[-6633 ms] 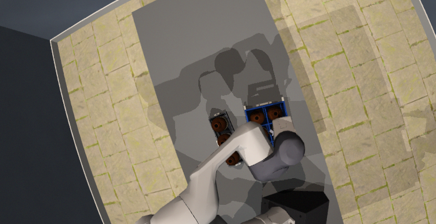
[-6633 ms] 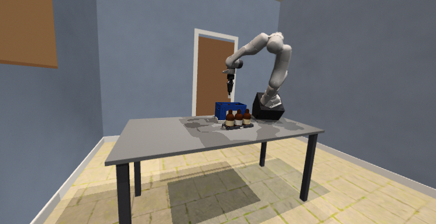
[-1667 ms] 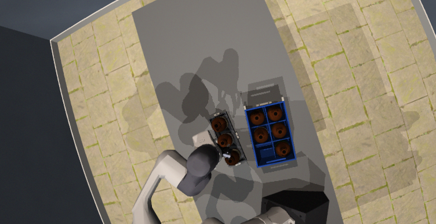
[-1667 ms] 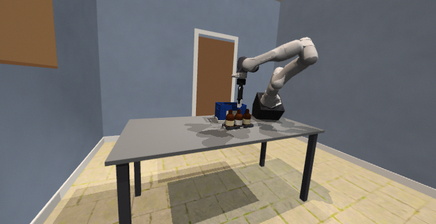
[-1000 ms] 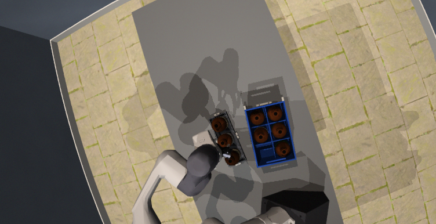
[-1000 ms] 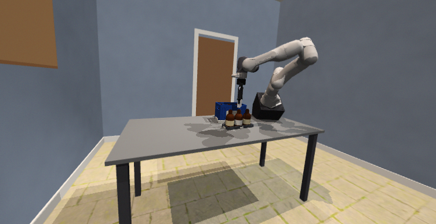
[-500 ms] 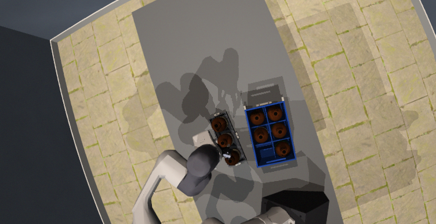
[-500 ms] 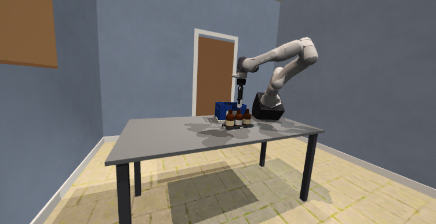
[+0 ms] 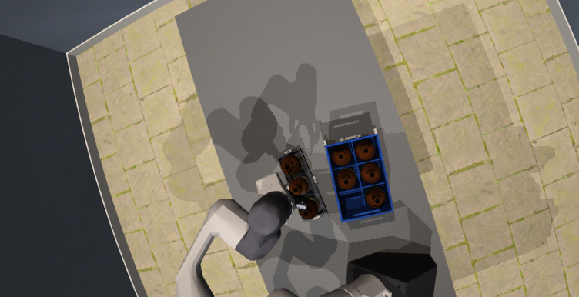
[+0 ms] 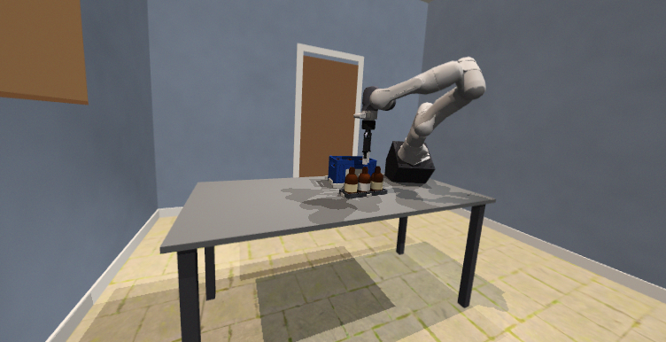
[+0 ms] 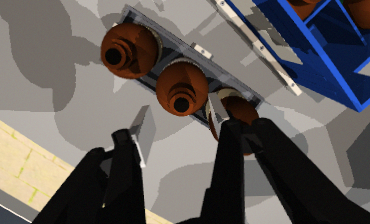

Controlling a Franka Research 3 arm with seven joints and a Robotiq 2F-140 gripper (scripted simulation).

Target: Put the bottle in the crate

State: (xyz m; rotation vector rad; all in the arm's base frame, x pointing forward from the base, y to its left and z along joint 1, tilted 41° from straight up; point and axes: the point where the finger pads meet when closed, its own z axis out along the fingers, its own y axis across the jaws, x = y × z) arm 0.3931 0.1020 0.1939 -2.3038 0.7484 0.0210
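My hand is 13 cm above the brown bottle. Round my hand: dark tray 20 cm below; then blue crate 23 cm to the right, 13 cm below.
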